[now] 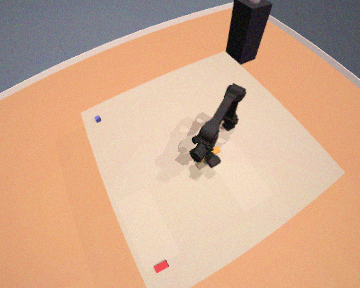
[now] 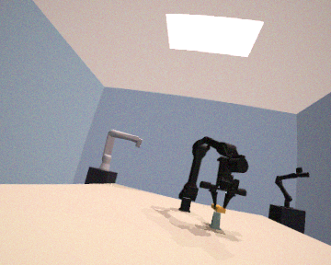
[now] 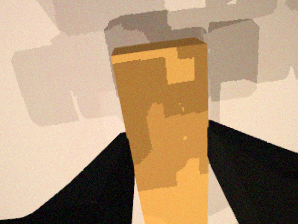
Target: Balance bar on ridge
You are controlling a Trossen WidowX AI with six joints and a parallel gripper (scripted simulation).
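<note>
The orange bar lies 30 mm behind my gripper tip. Round my gripper tip: red block (470 mm ahead, 370 mm to the left, 70 mm below); blue cube (470 mm ahead, 630 mm to the right, 60 mm below).
</note>
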